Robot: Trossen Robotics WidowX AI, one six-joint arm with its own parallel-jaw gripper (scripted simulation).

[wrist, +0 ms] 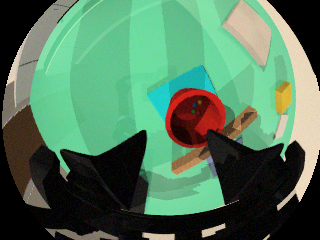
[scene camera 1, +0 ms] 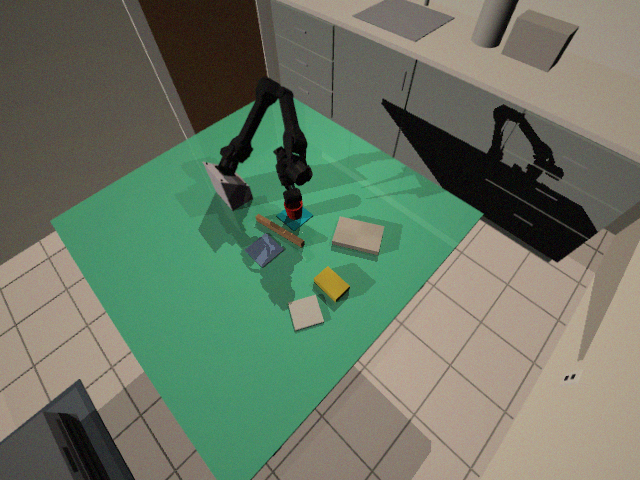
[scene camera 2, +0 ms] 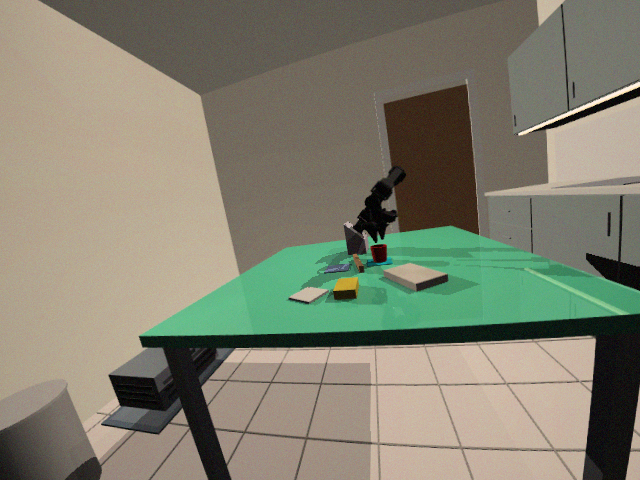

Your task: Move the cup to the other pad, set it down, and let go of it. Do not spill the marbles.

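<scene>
My gripper: open, holding nothing, visible in the wrist view too. Also here: flat white tile, beige slab, blue-grey pad.
</scene>
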